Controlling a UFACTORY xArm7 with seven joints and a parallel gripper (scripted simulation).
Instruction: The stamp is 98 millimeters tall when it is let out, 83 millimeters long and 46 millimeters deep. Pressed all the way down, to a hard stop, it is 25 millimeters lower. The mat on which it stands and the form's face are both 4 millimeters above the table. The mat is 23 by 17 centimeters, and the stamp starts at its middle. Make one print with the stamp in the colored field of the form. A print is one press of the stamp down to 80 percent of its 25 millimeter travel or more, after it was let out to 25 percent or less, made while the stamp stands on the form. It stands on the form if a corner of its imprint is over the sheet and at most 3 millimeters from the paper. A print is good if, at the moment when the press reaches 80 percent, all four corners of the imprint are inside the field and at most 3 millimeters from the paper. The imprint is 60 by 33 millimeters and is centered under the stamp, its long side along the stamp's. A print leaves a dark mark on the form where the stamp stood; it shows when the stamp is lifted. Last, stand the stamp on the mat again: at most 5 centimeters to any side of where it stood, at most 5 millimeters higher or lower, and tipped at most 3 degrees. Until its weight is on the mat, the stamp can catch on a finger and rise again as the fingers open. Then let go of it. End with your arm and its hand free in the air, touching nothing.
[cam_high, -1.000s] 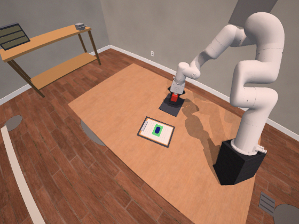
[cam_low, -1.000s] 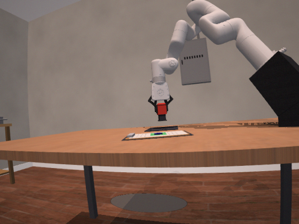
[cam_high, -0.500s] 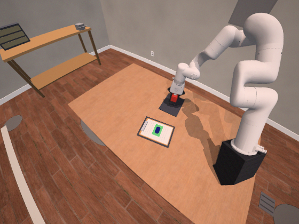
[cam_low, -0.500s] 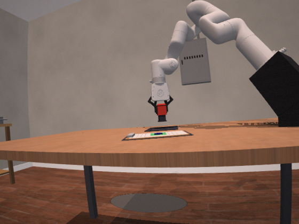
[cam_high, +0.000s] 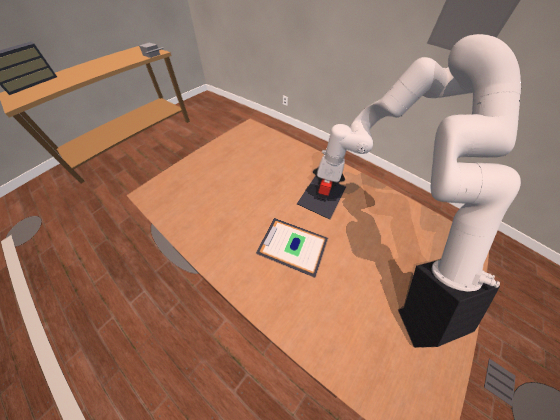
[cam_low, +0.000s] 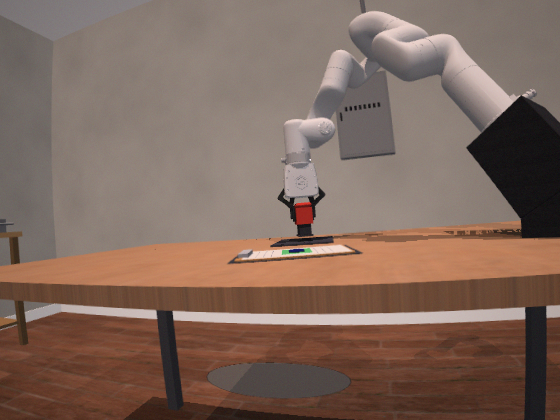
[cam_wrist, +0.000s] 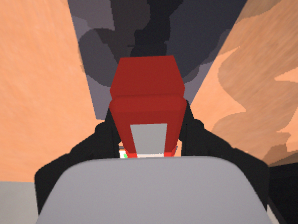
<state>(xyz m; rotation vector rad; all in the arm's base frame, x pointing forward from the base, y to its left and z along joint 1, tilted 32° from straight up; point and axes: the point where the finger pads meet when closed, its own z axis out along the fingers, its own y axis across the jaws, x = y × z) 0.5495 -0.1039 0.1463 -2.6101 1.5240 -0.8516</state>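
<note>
The dark mat is 80 mm below my hand. The rest, counted from my hand: form (70 mm behind, 310 mm to the left, 80 mm below); red stamp (20 mm below); black stamp base (50 mm below).
</note>
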